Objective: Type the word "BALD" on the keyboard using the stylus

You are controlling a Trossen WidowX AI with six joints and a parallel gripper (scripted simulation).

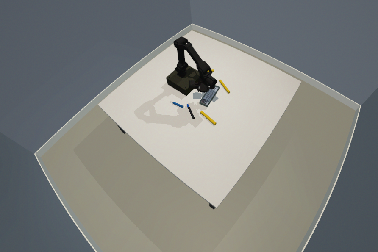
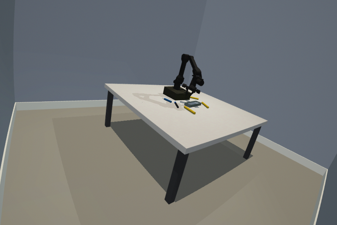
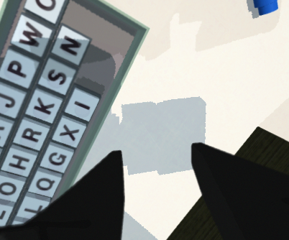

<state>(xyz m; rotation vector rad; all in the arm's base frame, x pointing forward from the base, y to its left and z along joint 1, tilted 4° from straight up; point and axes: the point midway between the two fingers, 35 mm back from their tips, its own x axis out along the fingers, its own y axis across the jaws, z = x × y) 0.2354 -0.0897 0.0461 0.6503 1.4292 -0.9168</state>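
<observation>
Right now the blue stylus is 16 cm behind my gripper tip, 14 cm to the right of it and 7 cm below it. Round my gripper tip: grey stylus tip 19 cm behind, 14 cm to the right, 7 cm below; yellow stick 14 cm ahead, 14 cm to the right, 7 cm below.
</observation>
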